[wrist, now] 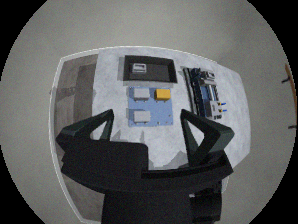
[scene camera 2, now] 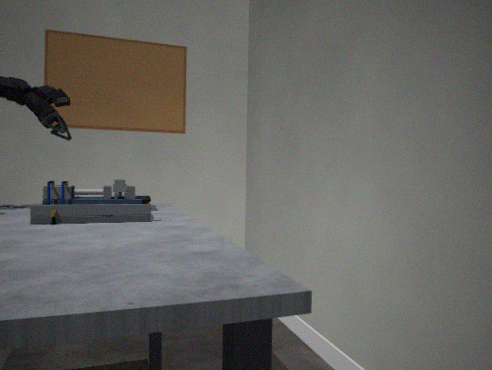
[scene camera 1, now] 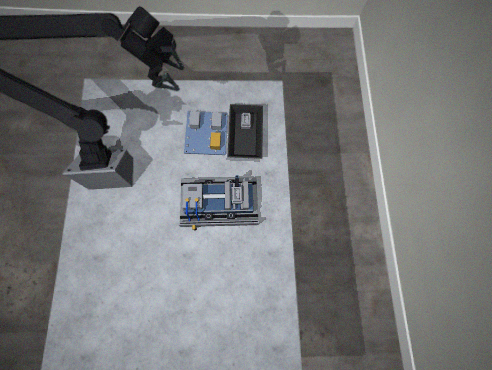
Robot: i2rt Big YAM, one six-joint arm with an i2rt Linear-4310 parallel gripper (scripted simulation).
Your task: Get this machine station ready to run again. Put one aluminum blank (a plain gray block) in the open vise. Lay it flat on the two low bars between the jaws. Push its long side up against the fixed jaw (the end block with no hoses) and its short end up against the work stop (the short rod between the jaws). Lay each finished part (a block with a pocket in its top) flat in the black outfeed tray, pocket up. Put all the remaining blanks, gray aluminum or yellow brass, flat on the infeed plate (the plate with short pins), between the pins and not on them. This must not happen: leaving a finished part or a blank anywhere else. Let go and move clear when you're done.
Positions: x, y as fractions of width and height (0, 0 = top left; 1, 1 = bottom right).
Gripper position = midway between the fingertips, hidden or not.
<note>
In view: the gripper (scene camera 1: 0.37, 0.21).
The gripper shows as well in the wrist view (wrist: 0.49, 0.50).
</note>
